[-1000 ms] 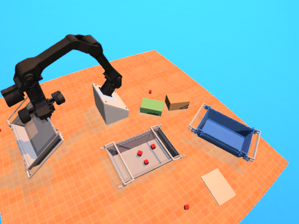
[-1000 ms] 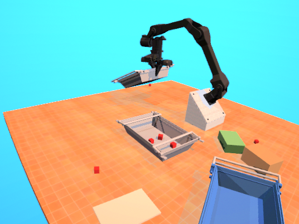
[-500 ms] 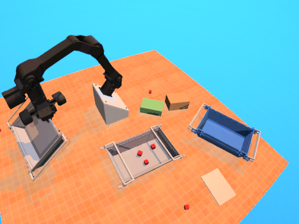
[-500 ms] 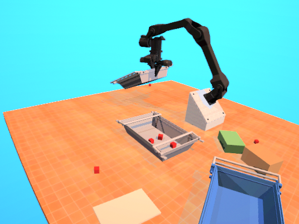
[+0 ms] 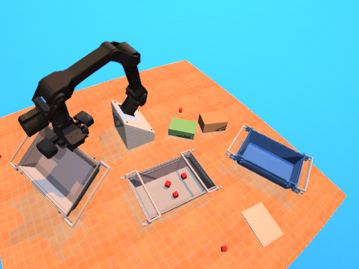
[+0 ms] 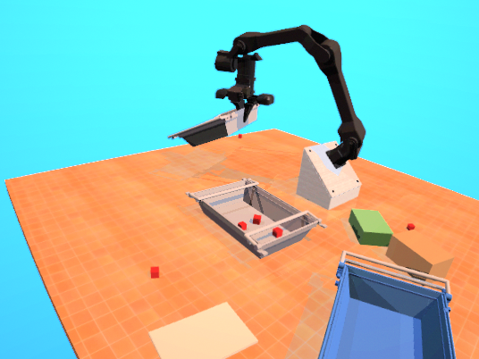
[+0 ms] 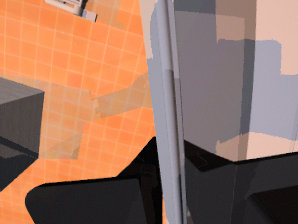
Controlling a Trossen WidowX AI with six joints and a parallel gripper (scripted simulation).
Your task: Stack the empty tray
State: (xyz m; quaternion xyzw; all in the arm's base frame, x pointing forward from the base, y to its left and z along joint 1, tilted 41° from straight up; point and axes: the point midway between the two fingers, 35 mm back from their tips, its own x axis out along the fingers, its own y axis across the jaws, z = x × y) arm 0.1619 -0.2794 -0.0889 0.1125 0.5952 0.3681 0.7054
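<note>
The grey tray lies 3 cm ahead of my gripper tip and 8 cm to the right of it. From my gripper tip the other things lie so: brown box 2 cm ahead, 63 cm to the left, 16 cm below; red cube 49 cm ahead, 28 cm to the left, 18 cm below; green box 3 cm behind, 48 cm to the left, 17 cm below.
</note>
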